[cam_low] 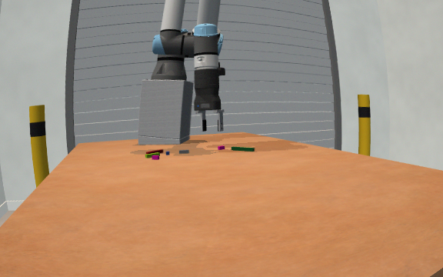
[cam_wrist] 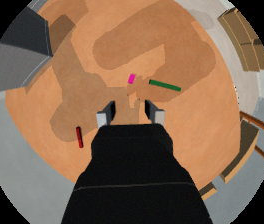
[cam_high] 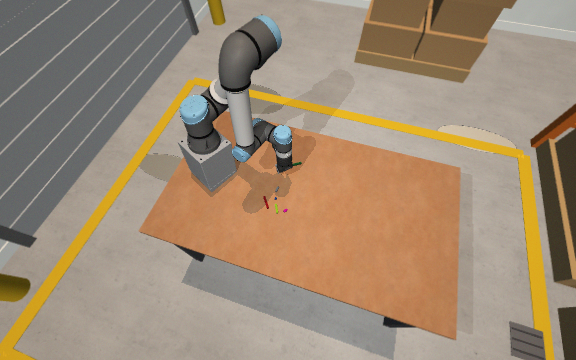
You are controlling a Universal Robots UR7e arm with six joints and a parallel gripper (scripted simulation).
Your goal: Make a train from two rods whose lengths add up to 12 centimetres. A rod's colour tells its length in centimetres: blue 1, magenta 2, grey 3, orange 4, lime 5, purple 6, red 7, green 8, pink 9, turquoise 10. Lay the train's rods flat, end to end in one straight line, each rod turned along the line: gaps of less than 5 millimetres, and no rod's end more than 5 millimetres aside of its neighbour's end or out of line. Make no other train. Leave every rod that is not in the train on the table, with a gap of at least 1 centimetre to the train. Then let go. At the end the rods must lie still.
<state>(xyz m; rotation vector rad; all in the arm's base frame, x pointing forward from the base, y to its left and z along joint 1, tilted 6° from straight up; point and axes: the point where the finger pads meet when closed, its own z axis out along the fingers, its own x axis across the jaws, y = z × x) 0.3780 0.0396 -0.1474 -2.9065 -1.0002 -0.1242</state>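
My hand is 20 cm to the left of the lime rod, 7 cm above it and 1 cm short of it. Round my hand: green rod 8 cm to the left, 7 cm below, 5 cm ahead; blue rod 14 cm to the right, 7 cm below, 1 cm behind; grey rod 9 cm to the right, 7 cm below, 2 cm behind.
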